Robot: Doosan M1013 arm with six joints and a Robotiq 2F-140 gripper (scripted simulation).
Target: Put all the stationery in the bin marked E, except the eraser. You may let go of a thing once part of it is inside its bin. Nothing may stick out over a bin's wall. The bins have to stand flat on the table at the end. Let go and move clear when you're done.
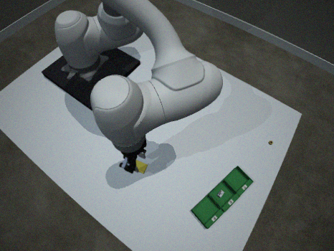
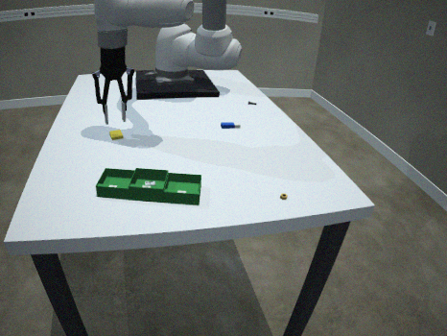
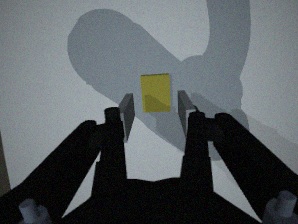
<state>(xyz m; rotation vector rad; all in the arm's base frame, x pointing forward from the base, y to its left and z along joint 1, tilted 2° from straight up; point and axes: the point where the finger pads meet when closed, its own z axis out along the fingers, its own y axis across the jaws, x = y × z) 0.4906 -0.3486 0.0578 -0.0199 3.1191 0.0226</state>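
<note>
The flat yellow block lies 80 mm below my hand. From my hand the other things lie so: green bin tray 340 mm ahead, 20 mm to the left, 60 mm below; blue eraser 50 mm ahead, 400 mm to the left, 80 mm below; white pencil sharpener 330 mm ahead, 30 mm to the left, 70 mm below.
</note>
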